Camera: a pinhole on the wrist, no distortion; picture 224 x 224 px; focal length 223.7 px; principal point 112.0 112.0 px. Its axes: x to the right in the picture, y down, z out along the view. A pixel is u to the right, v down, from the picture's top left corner.
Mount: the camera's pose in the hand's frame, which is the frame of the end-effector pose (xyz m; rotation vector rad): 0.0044 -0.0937 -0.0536 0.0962 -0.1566 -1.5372
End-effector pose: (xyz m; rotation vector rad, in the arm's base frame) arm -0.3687 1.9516 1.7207 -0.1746 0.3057 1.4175
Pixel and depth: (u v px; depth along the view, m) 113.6 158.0 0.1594
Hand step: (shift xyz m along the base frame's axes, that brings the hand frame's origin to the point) 0.0996 0.0299 0.0944
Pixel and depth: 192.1 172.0 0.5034
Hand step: 0.3048 0.1615 0.4129
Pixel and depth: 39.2 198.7 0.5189
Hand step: -0.0342 0.2678 0.4290
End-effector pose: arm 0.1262 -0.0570 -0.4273 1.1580 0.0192 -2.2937
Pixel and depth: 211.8 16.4 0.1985
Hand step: -0.1335 0.1676 0.1227
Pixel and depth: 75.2 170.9 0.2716
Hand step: -0.1970 -0.0406 0.1093
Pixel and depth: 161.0 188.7 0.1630
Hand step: -0.1621 0.0559 0.0200
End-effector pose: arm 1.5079 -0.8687 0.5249 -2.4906 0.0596 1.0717
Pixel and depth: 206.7 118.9 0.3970
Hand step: -0.2172 0.3571 -0.0913
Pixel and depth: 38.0 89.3 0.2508
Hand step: -0.1713 0.0687 -0.0684
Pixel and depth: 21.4 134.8 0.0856
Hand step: -0.0110 0.0627 0.0028
